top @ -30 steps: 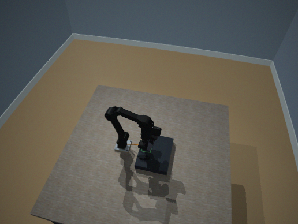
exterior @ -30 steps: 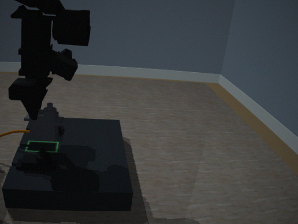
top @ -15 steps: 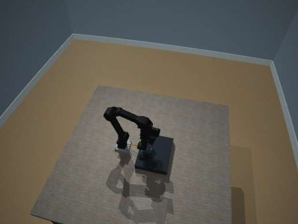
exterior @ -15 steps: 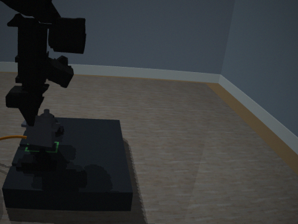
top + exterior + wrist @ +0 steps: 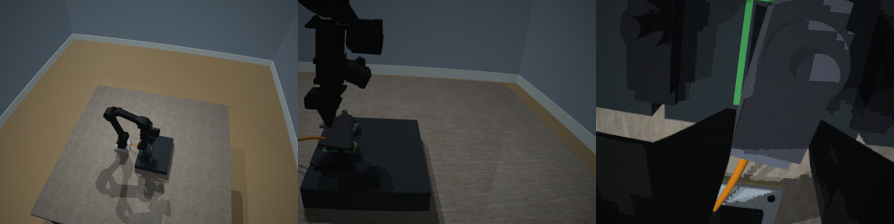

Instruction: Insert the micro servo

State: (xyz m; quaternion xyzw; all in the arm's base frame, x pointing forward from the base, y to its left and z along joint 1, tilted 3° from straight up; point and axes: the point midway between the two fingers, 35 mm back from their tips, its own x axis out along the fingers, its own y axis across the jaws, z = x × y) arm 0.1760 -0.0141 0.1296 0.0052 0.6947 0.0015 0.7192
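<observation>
Right now the dark deck is 130 mm ahead of my gripper tip and 80 mm below it.
</observation>
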